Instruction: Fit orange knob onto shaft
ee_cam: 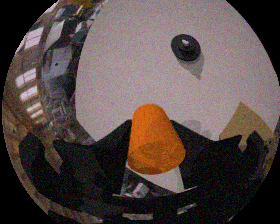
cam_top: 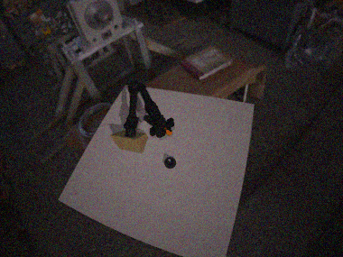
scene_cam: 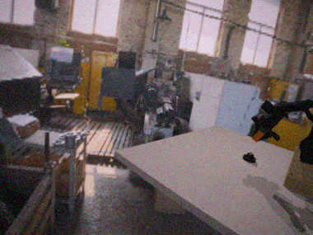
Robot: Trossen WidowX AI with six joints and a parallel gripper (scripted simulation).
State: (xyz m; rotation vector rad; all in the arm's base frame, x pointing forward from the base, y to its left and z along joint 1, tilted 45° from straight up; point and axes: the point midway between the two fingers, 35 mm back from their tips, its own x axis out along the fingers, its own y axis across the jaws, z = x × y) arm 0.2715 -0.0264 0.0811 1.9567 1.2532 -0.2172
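Now: the orange knob 2 cm behind my gripper tip and 3 cm above it. The rest, counted from my gripper tip: round dark pedestal (1 cm ahead, 14 cm to the right, 16 cm below).
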